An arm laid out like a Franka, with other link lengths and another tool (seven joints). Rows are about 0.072 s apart.
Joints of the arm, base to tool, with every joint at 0 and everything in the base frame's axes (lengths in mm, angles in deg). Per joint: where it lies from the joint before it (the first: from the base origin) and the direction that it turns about. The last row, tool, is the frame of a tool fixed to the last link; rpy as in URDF.
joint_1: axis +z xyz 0 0 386.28
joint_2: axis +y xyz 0 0 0
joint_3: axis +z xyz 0 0 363.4
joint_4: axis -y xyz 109.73 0 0
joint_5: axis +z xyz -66 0 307.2
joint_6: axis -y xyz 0 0 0
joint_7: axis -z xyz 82.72 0 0
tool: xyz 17 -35 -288.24 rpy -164 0 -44.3
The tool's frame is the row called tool.
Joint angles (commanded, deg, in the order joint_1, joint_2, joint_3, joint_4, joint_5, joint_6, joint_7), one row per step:
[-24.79 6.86 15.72 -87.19 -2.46 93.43 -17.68]
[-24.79 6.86 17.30 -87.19 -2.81 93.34 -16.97]
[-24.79 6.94 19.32 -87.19 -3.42 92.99 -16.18]
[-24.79 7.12 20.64 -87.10 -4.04 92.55 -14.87]
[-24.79 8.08 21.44 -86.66 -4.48 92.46 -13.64]
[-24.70 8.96 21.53 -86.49 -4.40 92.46 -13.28]
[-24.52 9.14 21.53 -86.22 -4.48 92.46 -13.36]
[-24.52 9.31 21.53 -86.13 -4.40 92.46 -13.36]
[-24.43 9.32 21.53 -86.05 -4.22 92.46 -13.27]
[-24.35 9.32 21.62 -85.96 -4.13 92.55 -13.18]
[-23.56 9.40 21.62 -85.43 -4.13 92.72 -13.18]
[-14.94 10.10 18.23 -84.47 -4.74 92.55 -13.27]
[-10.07 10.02 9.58 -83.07 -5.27 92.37 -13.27]
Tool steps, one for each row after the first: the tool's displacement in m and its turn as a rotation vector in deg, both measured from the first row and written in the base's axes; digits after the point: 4 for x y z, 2 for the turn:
[0.0023 0.0130 0.0004 -0.17 0.05 0.88]
[0.0037 0.0290 -0.0001 -0.49 0.43 2.13]
[0.0033 0.0379 -0.0011 -0.87 0.90 2.16]
[0.0067 0.0418 -0.0067 -0.85 1.38 1.73]
[0.0089 0.0431 -0.0140 -0.41 1.99 1.55]
[0.0106 0.0442 -0.0137 -0.43 1.89 1.80]
[0.0112 0.0444 -0.0148 -0.28 1.95 1.79]
[0.0117 0.0461 -0.0144 -0.11 1.86 1.77]
[0.0128 0.0481 -0.0136 -0.02 1.67 1.84]
[0.0172 0.0556 -0.0103 -0.04 1.05 2.60]
[0.0268 0.1059 -0.0117 -1.00 1.12 7.94]
[0.0293 0.0684 -0.0028 -3.02 0.31 4.23]

